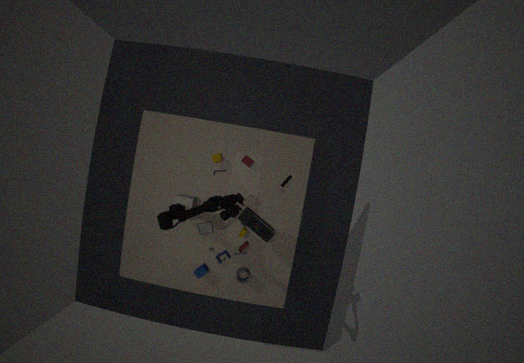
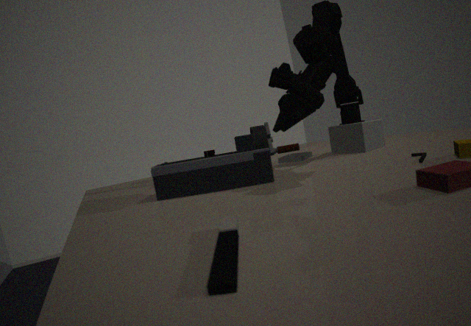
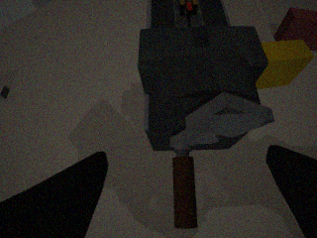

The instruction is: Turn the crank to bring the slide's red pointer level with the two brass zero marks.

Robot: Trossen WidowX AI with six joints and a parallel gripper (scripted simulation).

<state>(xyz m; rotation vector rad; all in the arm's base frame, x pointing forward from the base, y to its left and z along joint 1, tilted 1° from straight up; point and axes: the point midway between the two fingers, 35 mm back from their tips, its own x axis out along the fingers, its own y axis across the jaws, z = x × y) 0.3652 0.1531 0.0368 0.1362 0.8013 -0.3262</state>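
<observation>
The brown crank handle is 2 cm behind my gripper tip, 1 cm to the left of it and 4 cm below it. Also, from my gripper tip: red pointer: 14 cm ahead, 7 cm to the right, 2 cm below; then grey plate: 19 cm behind, 24 cm to the right, 10 cm below; then blue piece: 11 cm behind, 55 cm to the right, 9 cm below.
</observation>
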